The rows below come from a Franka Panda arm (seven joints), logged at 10 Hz.
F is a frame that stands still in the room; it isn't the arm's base.
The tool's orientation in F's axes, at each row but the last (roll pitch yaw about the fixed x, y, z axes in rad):
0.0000, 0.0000, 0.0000
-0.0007, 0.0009, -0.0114
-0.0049, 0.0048, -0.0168
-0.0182, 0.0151, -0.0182
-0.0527, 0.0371, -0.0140
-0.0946, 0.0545, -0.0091
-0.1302, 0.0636, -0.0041
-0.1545, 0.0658, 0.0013
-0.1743, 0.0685, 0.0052
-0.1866, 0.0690, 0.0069
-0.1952, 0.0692, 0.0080
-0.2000, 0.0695, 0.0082
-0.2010, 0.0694, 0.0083
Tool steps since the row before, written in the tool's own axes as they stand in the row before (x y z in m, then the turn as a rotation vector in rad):
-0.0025, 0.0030, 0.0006, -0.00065, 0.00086, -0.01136
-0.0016, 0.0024, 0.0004, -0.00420, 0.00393, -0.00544
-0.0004, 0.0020, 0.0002, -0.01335, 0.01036, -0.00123
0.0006, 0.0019, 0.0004, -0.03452, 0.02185, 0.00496
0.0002, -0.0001, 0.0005, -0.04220, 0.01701, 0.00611
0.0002, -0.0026, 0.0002, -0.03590, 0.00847, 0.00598
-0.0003, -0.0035, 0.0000, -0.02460, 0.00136, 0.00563
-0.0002, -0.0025, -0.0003, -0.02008, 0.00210, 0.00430
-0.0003, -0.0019, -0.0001, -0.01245, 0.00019, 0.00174
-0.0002, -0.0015, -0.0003, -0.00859, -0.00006, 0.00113
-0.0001, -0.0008, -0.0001, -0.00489, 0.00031, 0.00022
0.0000, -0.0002, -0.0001, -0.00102, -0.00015, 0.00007
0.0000, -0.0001, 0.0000, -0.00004, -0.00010, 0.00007
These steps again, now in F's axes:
-0.0025, 0.0030, 0.0006, -0.00065, 0.00086, -0.01136
-0.0016, 0.0024, 0.0004, -0.00416, 0.00397, -0.00544
-0.0004, 0.0020, 0.0002, -0.01318, 0.01058, -0.00122
0.0006, 0.0019, 0.0004, -0.03404, 0.02256, 0.00508
0.0002, -0.0001, 0.0005, -0.04173, 0.01789, 0.00677
0.0002, -0.0026, 0.0004, -0.03548, 0.00932, 0.00710
-0.0003, -0.0035, 0.0005, -0.02420, 0.00218, 0.00696
-0.0002, -0.0025, 0.0001, -0.01978, 0.00271, 0.00524
-0.0003, -0.0019, 0.0003, -0.01231, 0.00042, 0.00253
-0.0002, -0.0015, 0.0000, -0.00849, 0.00009, 0.00171
-0.0001, -0.0008, 0.0001, -0.00487, 0.00031, 0.00049
0.0000, -0.0002, -0.0001, -0.00101, -0.00014, 0.00017
0.0000, -0.0001, 0.0000, -0.00003, -0.00008, 0.00009

